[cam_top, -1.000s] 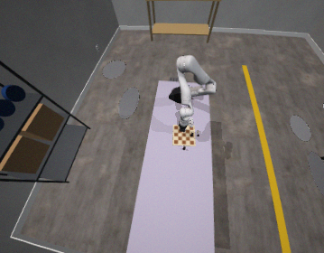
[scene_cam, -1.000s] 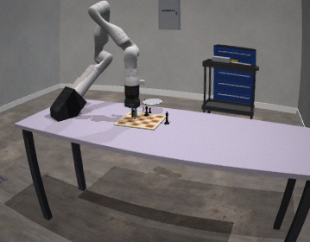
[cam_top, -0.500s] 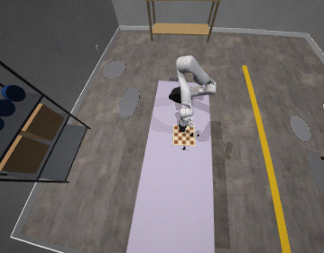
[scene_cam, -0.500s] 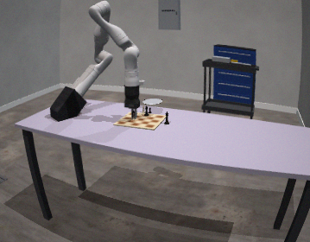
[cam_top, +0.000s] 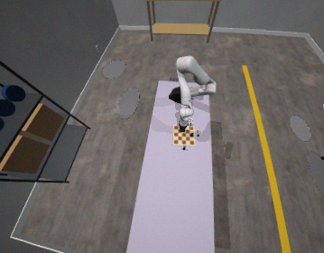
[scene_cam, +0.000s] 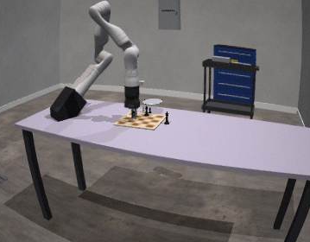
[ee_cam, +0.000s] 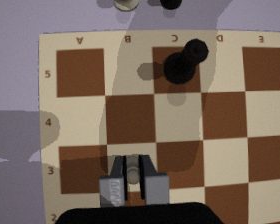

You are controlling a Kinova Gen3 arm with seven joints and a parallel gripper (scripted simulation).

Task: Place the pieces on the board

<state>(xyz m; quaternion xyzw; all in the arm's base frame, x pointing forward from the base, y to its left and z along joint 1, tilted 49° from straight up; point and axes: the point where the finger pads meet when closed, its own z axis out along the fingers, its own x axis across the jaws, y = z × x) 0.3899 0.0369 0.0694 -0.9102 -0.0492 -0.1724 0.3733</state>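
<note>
Now: the white pawn 10 mm below my hand. The rest, counted from my hand: chessboard (40 mm ahead, 30 mm below, 10 mm to the left); white bishop (140 mm to the left, 30 mm behind, 10 mm below); black pawn (140 mm to the left, 20 mm below, 10 mm ahead).
</note>
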